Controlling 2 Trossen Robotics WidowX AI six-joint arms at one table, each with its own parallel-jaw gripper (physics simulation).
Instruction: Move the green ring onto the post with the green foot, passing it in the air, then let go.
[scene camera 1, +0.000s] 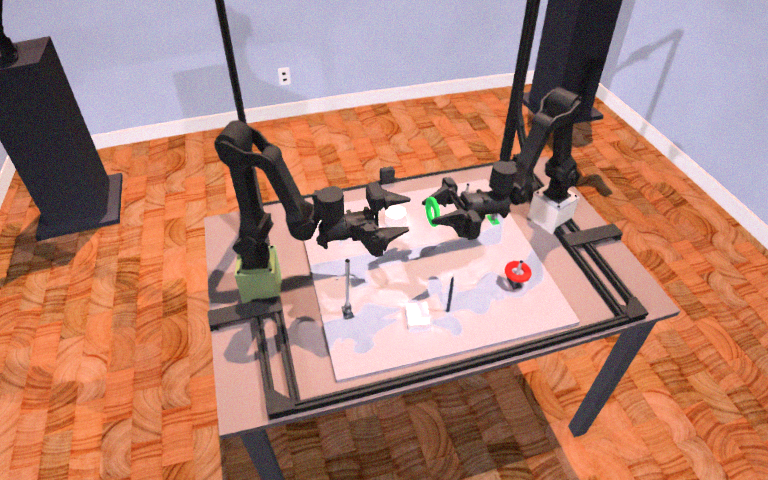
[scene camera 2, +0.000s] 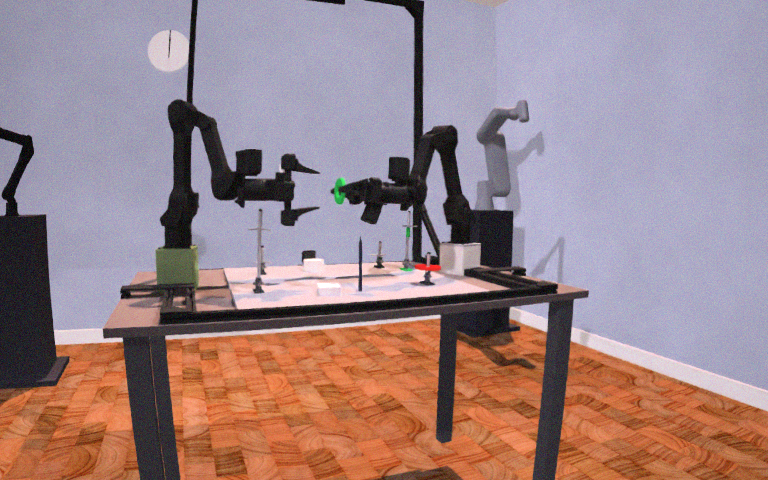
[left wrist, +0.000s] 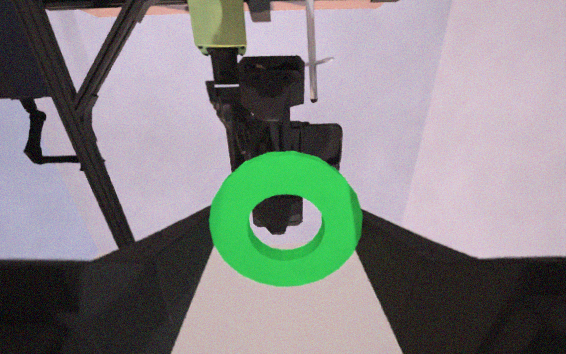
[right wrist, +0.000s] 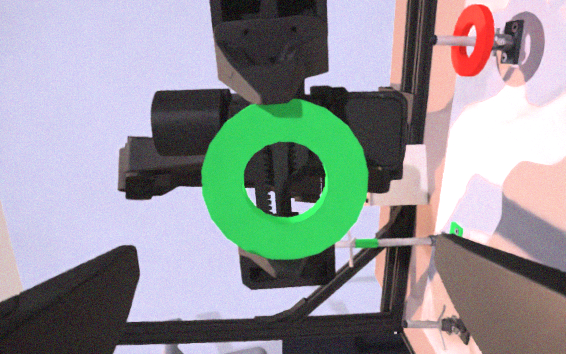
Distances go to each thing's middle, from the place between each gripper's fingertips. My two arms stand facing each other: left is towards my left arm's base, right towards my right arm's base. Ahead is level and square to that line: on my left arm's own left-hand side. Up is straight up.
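Red ring (right wrist: 465, 66) 80 mm ahead of my left hand, 240 mm to the left, 210 mm below. Green ring (right wrist: 256, 126) 10 mm to the left of my left hand.
From my right hand: red ring 9 cm ahead, 28 cm to the left, 21 cm below. Green ring 1 cm ahead of my right hand, 6 cm to the left.
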